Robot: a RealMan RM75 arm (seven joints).
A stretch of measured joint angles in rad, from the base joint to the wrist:
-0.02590, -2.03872, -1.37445, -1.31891, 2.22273, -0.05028, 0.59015
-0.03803, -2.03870, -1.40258, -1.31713, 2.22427, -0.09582, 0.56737
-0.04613, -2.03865, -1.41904, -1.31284, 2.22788, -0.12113, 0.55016
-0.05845, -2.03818, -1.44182, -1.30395, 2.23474, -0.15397, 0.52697
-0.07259, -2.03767, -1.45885, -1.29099, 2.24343, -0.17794, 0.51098
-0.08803, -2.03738, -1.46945, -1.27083, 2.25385, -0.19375, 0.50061
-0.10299, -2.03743, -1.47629, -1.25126, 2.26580, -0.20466, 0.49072
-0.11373, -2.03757, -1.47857, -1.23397, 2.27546, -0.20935, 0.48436
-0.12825, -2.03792, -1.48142, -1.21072, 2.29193, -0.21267, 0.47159
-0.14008, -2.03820, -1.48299, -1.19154, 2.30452, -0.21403, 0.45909
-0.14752, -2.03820, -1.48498, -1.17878, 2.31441, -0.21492, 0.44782
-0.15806, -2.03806, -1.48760, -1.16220, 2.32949, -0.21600, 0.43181
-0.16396, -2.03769, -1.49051, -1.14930, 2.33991, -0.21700, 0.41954
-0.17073, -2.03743, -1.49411, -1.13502, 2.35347, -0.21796, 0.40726
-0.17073, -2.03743, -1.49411, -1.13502, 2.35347, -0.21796, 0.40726
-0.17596, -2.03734, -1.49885, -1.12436, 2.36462, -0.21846, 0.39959
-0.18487, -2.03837, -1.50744, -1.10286, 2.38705, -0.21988, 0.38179
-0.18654, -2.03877, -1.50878, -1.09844, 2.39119, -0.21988, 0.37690
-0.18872, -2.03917, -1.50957, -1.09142, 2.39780, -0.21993, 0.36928
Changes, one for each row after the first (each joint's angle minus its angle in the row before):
-0.01213, 0.00002, -0.02813, 0.00178, 0.00154, -0.04554, -0.02278
-0.00810, 0.00005, -0.01646, 0.00429, 0.00361, -0.02531, -0.01721
-0.01232, 0.00047, -0.02278, 0.00889, 0.00686, -0.03284, -0.02319
-0.01414, 0.00051, -0.01703, 0.01296, 0.00869, -0.02397, -0.01599
-0.01544, 0.00029, -0.01060, 0.02016, 0.01042, -0.01581, -0.01037
-0.01496, -0.00005, -0.00684, 0.01957, 0.01195, -0.01091, -0.00989
-0.01074, -0.00014, -0.00228, 0.01729, 0.00966, -0.00469, -0.00636
-0.01452, -0.00035, -0.00285, 0.02325, 0.01647, -0.00332, -0.01277
-0.01183, -0.00028, -0.00157, 0.01918, 0.01259, -0.00136, -0.01250
-0.00744, 0.00000, -0.00199, 0.01276, 0.00989, -0.00089, -0.01127
-0.01054, 0.00014, -0.00262, 0.01658, 0.01508, -0.00108, -0.01601
-0.00590, 0.00037, -0.00291, 0.01290, 0.01042, -0.00100, -0.01227
-0.00677, 0.00026, -0.00360, 0.01428, 0.01356, -0.00096, -0.01228
0.00000, 0.00000, 0.00000, 0.00000, 0.00000, 0.00000, 0.00000
-0.00523, 0.00009, -0.00474, 0.01066, 0.01115, -0.00050, -0.00767
-0.00891, -0.00103, -0.00859, 0.02150, 0.02243, -0.00142, -0.01780
-0.00167, -0.00040, -0.00134, 0.00442, 0.00414, 0.00000, -0.00489
-0.00218, -0.00040, -0.00079, 0.00702, 0.00661, -0.00005, -0.00762

